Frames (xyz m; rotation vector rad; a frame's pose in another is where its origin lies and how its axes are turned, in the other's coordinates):
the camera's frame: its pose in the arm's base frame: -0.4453 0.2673 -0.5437 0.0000 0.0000 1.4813
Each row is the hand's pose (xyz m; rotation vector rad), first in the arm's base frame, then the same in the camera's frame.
Working: the arm's base frame: its pose in the camera's frame: -0.2264 -0.4674 0.5437 0.0000 0.0000 -1.4813

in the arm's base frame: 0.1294 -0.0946 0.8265 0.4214 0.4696 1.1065
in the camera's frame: -0.3091 -0.6047 1.3702 0.5979 0.0593 -0.3288
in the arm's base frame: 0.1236 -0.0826 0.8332 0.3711 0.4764 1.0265
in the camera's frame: -0.2977 -0.5979 1.3769 0.5728 0.0974 -0.4123
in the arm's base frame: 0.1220 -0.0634 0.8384 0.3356 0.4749 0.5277
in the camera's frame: -0.2787 -0.5946 1.3821 0.5820 0.1271 -0.9117
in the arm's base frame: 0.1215 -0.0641 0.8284 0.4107 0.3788 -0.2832
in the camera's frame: -0.2794 -0.5942 1.3721 0.6350 0.0028 -1.7208
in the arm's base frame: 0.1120 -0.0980 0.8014 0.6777 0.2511 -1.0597
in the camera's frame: -0.3140 -0.5877 1.3451 0.8469 -0.3440 -2.4553
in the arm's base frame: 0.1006 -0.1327 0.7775 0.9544 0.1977 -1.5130
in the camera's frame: -0.3496 -0.5795 1.3212 1.1349 -0.6748 -2.8186
